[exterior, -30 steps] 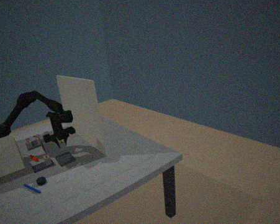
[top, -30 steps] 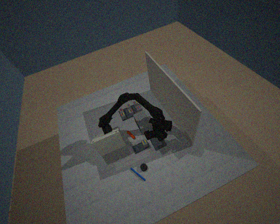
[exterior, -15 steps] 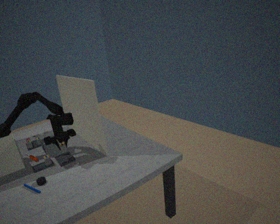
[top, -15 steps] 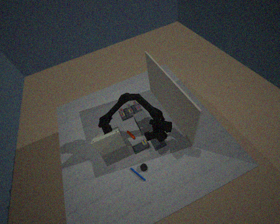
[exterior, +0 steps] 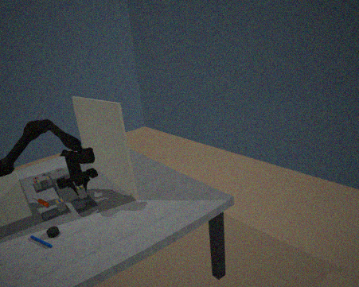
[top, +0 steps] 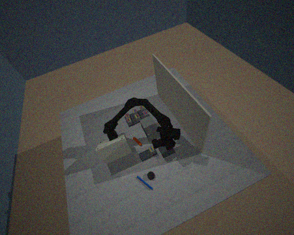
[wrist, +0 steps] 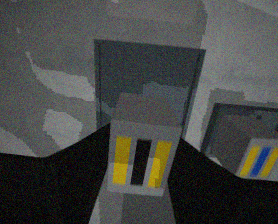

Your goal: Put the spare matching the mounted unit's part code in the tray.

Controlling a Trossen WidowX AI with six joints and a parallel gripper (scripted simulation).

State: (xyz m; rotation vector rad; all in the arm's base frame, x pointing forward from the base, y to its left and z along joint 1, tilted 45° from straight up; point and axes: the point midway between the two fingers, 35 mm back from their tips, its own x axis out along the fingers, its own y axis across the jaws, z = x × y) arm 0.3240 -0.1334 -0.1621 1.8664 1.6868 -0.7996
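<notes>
Now: the tray 50 mm below my gripper tip and 10 mm behind it. Round my gripper tip: tall grey panel: 210 mm ahead, 190 mm to the left, 170 mm above; then blue pen: 250 mm behind, 140 mm to the right, 50 mm below.
</notes>
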